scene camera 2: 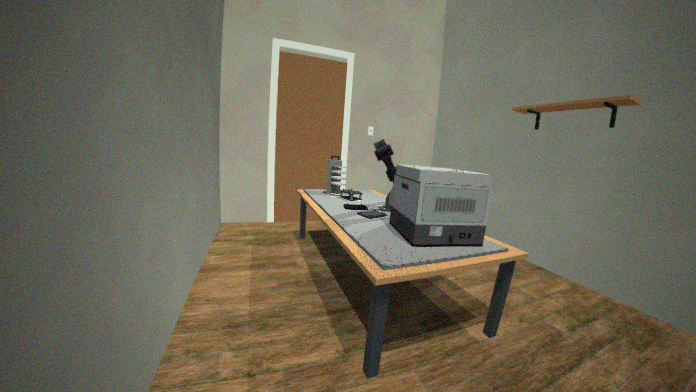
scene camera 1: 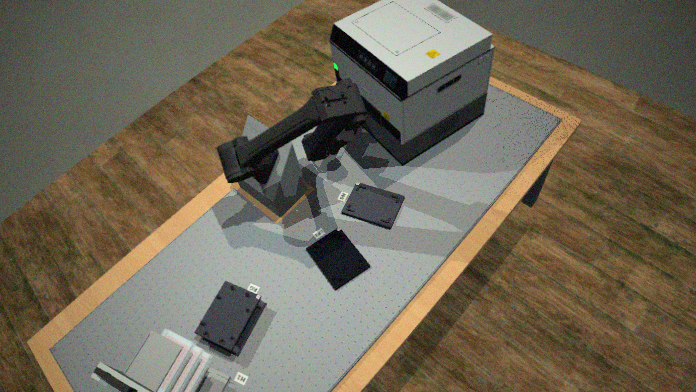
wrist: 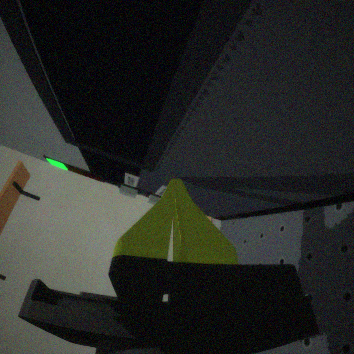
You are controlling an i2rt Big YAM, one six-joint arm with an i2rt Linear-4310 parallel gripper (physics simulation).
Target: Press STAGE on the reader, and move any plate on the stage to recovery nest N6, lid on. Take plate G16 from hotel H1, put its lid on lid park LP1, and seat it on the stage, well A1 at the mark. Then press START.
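Places are measured from the arm's base along level axes (x back, y left, z down), in centimetres.
Pixels of known places: gripper, fingertip midpoint: (wrist: 175, 184); arm's base at its link origin: (scene camera 1: 263, 160).
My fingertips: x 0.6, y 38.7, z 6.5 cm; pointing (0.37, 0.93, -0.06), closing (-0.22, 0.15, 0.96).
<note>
For each thing: its middle in the pictures, then the offset to it from my fingertips. "spot": a spot on its surface instead.
- reader at the middle of its body: (scene camera 1: 409, 72) (scene camera 2: 435, 201) dx -11.9, dy +16.4, dz -8.9 cm
- Nest N6 at the middle of its body: (scene camera 1: 373, 204) (scene camera 2: 372, 213) dx -29.7, dy -22.7, dz +7.6 cm
- Lid park LP1 at the middle of its body: (scene camera 1: 337, 256) (scene camera 2: 355, 206) dx -34.2, dy -42.9, dz +7.5 cm
- Hotel H1 at a spot on its surface: (scene camera 1: 152, 359) spot: dx -32.6, dy -94.1, dz -16.8 cm
- labelled RG at the middle of its body: (scene camera 1: 230, 316) (scene camera 2: 350, 194) dx -26.3, dy -76.2, dz +4.7 cm
- small patterned tag at a spot on its surface: (wrist: 131, 180) spot: dx +4.3, dy +1.2, dz -3.1 cm
The reader (scene camera 1: 445, 100) (scene camera 2: 452, 202) (wrist: 280, 100) stands at the table's far end, with a green light (scene camera 1: 336, 66) (wrist: 56, 163) lit on it. My gripper (wrist: 175, 184) is shut and empty, its yellow-green fingertips close to the reader's dark front. In scene camera 1 the arm covers that area; the buttons and any stage or plate on it cannot be made out. Nest N6 (scene camera 1: 374, 205) (scene camera 2: 371, 214) shows no plate. Lid park LP1 (scene camera 1: 339, 259) (scene camera 2: 355, 206) shows no lid. Hotel H1 (scene camera 1: 152, 359) (scene camera 2: 331, 177) holds pale plates (scene camera 1: 187, 367); I cannot tell which is G16.
A dark raised stand labelled RG (scene camera 1: 230, 316) (scene camera 2: 351, 194) is between LP1 and the hotel. The arm (scene camera 1: 290, 125) (scene camera 2: 384, 152) reaches from the table's edge across to the reader. A small patterned tag (wrist: 131, 180) shows beyond the fingertips. A wall shelf (scene camera 2: 575, 104) is beyond the table.
</note>
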